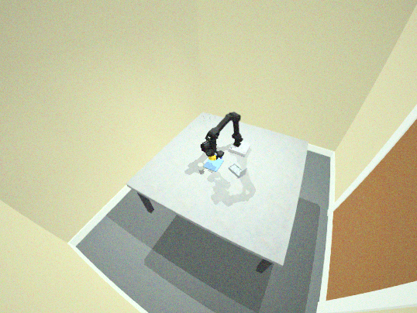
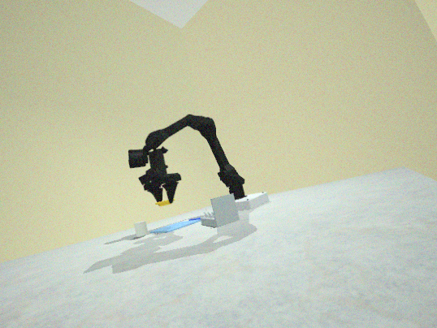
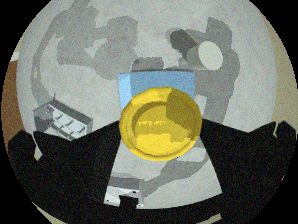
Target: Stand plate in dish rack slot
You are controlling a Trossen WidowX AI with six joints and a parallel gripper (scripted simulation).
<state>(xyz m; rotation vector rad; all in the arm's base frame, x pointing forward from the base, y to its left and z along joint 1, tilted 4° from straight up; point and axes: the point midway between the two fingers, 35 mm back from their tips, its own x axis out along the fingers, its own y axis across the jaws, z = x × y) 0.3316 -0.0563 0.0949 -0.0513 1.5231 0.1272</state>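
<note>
The grey dish rack lies 21 cm to the left of my gripper tip, 7 cm below it and 7 cm behind it. The rest, counted from my gripper tip: light blue mat: 9 cm below, 2 cm behind, 1 cm to the right; yellow plate: 1 cm above; white cup: 9 cm ahead, 7 cm to the right, 7 cm below.
</note>
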